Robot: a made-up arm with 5 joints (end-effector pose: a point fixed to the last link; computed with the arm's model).
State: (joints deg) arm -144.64 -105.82 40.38 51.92 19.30
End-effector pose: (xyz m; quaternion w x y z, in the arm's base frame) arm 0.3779 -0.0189 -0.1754 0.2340 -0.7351 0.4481 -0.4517
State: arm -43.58 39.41 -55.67 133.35 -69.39
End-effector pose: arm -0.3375 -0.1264 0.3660 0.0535 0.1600 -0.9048 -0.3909
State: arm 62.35 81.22 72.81 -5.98 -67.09
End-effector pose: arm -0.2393 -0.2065 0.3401 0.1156 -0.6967 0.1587 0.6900
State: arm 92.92 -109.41 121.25 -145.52 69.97
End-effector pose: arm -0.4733 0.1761 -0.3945 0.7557 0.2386 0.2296 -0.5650
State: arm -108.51 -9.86 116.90 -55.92 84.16
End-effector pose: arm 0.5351 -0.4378 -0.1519 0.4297 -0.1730 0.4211 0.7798
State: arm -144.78 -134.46 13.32 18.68 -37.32
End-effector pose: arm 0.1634 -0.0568 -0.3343 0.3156 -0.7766 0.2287 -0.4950
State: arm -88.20 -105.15 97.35 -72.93 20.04
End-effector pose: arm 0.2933 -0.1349 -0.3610 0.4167 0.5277 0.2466 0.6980
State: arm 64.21 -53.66 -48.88 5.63 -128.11
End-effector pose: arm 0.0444 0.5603 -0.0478 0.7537 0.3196 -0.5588 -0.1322
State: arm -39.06 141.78 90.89 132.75 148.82
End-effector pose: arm 0.4654 -0.3413 -0.0404 0.8044 -0.4898 -0.0982 0.3215
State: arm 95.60 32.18 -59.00 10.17 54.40
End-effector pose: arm 0.0647 0.2129 0.3805 0.5862 -0.4060 0.6785 -0.1764
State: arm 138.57 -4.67 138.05 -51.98 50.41
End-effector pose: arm 0.2665 0.5552 -0.1275 0.2894 0.6032 -0.4353 -0.6024
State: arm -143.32 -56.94 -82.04 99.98 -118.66
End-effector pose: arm 0.1109 -0.4290 -0.2404 0.3053 -0.2760 0.3477 0.8425
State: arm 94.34 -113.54 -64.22 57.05 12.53
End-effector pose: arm 0.0809 0.1590 -0.1499 0.2131 -0.7865 0.1687 -0.5546
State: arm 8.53 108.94 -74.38 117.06 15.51
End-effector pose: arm -0.1425 0.1269 0.2375 0.0716 -0.4296 -0.5138 -0.7392
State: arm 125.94 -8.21 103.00 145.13 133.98
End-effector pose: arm -0.2434 0.6508 0.2187 0.3058 0.7849 0.3474 0.4120
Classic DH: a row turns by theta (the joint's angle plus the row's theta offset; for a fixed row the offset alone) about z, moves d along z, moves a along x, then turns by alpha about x. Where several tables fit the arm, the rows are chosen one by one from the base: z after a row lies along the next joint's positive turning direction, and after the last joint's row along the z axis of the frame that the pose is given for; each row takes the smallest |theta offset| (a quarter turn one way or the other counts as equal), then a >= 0, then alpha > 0; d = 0 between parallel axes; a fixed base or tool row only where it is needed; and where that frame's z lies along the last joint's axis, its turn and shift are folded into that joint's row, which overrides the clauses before.
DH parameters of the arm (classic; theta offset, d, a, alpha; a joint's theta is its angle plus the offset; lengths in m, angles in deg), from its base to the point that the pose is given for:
base (fixed): 0 0 0 180
joint 1: 0 -0.0445 -0.1601 90
joint 2: -90 -0.1121 0.0535 -90
joint 3: -90 -0.281 0.0988 -90
joint 4: 0 0.3152 -0.0743 -90
joint 5: 0 -0.0185 -0.007 90
tool (fixed): -90 -0.1451 0 0

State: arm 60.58 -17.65 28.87 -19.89 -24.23
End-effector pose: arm -0.3600 0.3627 0.1970 0.7008 0.3338 -0.3435 -0.5286
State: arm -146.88 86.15 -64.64 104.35 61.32
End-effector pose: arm 0.0285 -0.2420 0.1320 0.8569 0.1584 -0.1934 -0.4508
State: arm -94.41 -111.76 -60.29 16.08 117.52
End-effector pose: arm -0.1517 -0.3953 -0.2681 0.5204 -0.4073 -0.5182 -0.5429
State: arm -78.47 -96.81 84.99 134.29 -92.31
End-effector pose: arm 0.3588 -0.3400 -0.3148 0.5310 0.3534 0.2470 -0.7295
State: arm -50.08 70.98 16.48 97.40 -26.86
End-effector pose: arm 0.0384 -0.0316 0.3839 0.2188 0.3992 0.6406 0.6184
